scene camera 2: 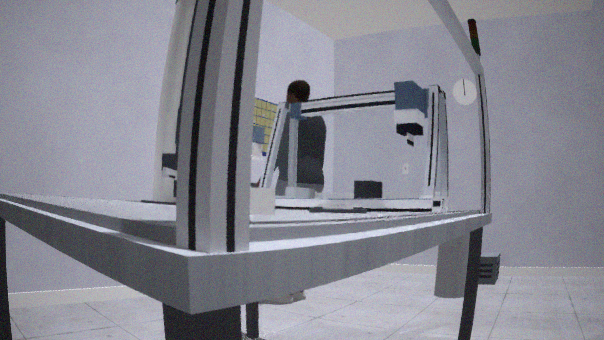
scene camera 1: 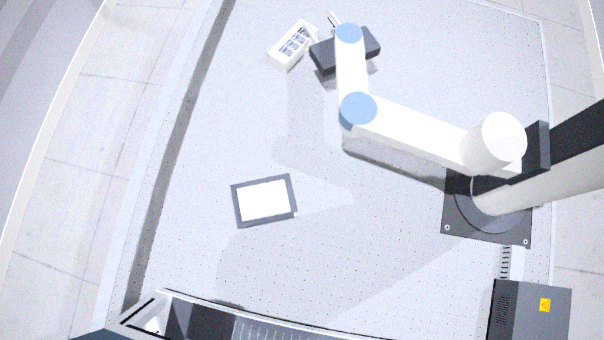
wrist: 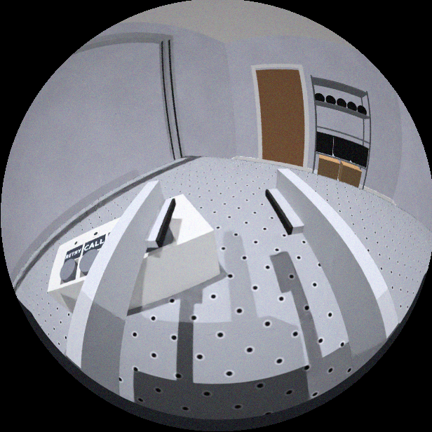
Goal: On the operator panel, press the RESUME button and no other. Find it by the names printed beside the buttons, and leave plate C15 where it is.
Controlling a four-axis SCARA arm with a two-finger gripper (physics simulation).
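Seen in the pictures: gripper, fingertip midpoint: (scene camera 1: 317, 18); arm's base, link origin: (scene camera 1: 488, 191).
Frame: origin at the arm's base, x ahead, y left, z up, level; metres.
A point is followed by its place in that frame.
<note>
The operator panel (scene camera 1: 280, 60) @(x 0.683, y -0.244, z 0.065 m) (wrist: 182, 270) is a white block with a row of grey buttons, at the top of scene camera 1's view. In the wrist view, RETRY and CALL are readable at its left end. The left finger covers the middle of the row and part of the far-end button. The name RESUME is not readable. My gripper (scene camera 1: 322, 26) @(x 0.604, y -0.405, z 0.088 m) (wrist: 219, 185) is shut on nothing, with a gap showing between its pads. Its left finger overlaps the panel's right end in the views; contact cannot be told. A white rectangle in a dark frame (scene camera 1: 234, 205) @(x 0.709, y 0.189, z 0.025 m) has no readable label; I cannot tell whether it is plate C15.
The arm's dark gripper housing (scene camera 1: 322, 55) @(x 0.561, y -0.233, z 0.140 m) is right of the panel. A grey control box (scene camera 1: 542, 325) @(x -0.120, y 0.351, z 0.128 m) stands at lower right, and a dark-walled tray unit (scene camera 1: 202, 320) along the bottom edge. In scene camera 2's view, a frame post (scene camera 2: 215, 125) @(x 1.044, y -0.724, z 0.087 m) stands in front and a person (scene camera 2: 312, 150) is behind the table.
</note>
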